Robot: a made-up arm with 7 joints.
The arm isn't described. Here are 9 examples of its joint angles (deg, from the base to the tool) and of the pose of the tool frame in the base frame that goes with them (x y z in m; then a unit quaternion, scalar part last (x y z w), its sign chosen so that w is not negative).
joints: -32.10 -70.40 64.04 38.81 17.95 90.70 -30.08
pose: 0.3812 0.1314 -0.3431 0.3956 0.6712 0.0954 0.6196
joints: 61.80 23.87 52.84 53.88 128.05 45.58 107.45
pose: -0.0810 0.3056 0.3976 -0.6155 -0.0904 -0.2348 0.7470
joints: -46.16 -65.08 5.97 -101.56 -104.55 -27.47 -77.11
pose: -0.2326 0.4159 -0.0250 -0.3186 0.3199 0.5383 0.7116
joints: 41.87 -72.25 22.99 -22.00 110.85 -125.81 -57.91
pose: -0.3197 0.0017 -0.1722 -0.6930 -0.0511 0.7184 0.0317
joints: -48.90 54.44 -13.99 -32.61 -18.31 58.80 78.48
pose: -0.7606 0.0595 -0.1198 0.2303 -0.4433 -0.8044 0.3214
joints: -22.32 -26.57 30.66 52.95 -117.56 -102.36 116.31
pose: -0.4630 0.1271 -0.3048 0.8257 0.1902 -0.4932 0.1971
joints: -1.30 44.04 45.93 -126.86 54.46 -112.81 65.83
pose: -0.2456 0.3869 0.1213 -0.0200 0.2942 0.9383 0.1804
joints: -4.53 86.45 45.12 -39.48 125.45 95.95 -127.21
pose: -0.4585 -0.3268 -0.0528 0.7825 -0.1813 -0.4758 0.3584
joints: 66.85 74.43 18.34 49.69 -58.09 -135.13 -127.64
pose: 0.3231 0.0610 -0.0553 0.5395 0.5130 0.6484 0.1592
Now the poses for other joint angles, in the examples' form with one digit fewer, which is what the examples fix.
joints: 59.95 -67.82 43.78 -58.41 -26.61 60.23 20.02
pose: 0.281 0.494 -0.065 -0.259 0.429 0.503 0.704
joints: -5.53 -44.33 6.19 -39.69 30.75 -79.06 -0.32
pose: 0.142 -0.134 0.270 0.285 -0.173 0.101 0.937
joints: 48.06 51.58 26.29 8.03 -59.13 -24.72 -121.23
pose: -0.266 -0.286 0.080 0.359 -0.402 0.342 0.770
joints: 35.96 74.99 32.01 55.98 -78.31 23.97 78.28
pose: -0.589 -0.075 0.057 0.406 0.283 -0.856 0.148
